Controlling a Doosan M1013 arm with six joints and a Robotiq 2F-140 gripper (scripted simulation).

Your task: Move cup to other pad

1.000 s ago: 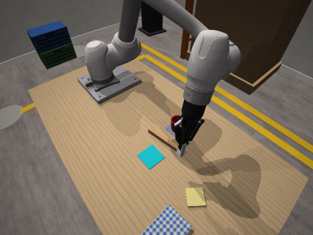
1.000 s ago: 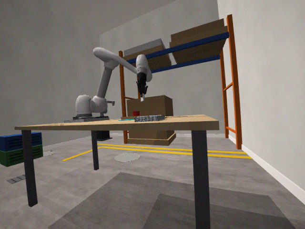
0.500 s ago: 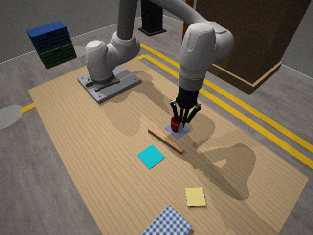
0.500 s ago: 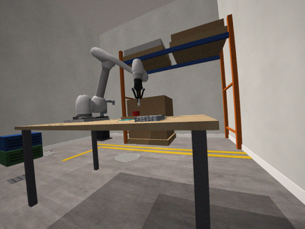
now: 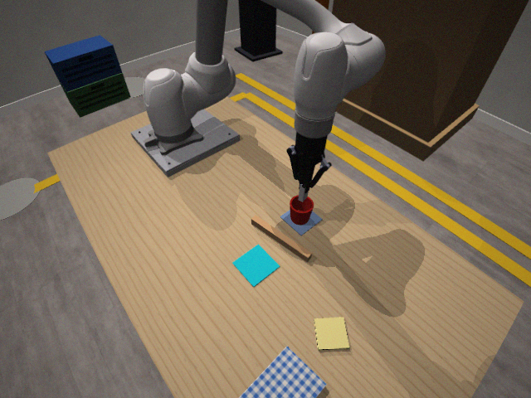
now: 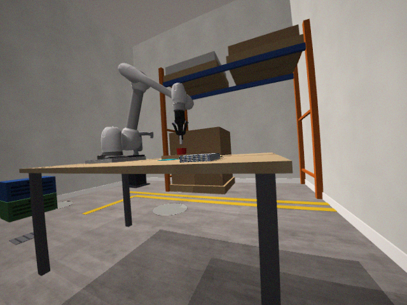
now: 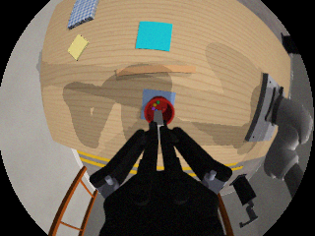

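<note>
Right now the red cup is 110 mm below my hand. From my hand the other things lie so: cyan pad: 60 mm ahead, 210 mm to the right, 150 mm below; then wooden rail: 30 mm ahead, 100 mm to the right, 130 mm below.
</note>
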